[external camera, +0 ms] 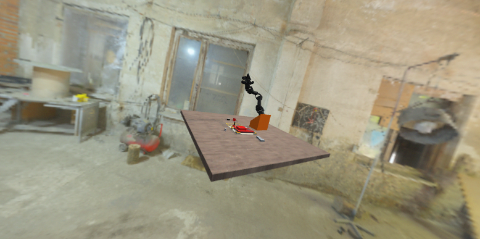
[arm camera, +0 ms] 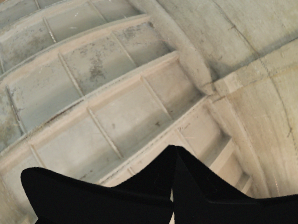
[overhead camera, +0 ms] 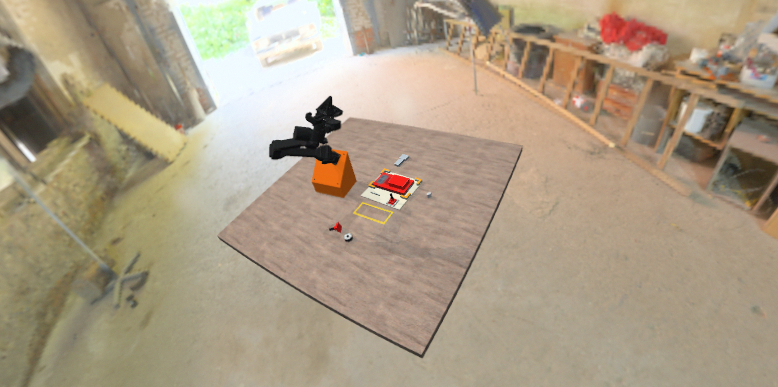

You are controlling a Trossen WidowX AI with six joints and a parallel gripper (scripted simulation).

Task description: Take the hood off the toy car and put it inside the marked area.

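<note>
My gripper tip is now 50 mm short of the red hood, 220 mm to the right of it and 600 mm above it. Also, from my gripper tip: wheel 40 mm ahead, 180 mm to the right, 630 mm below.
</note>
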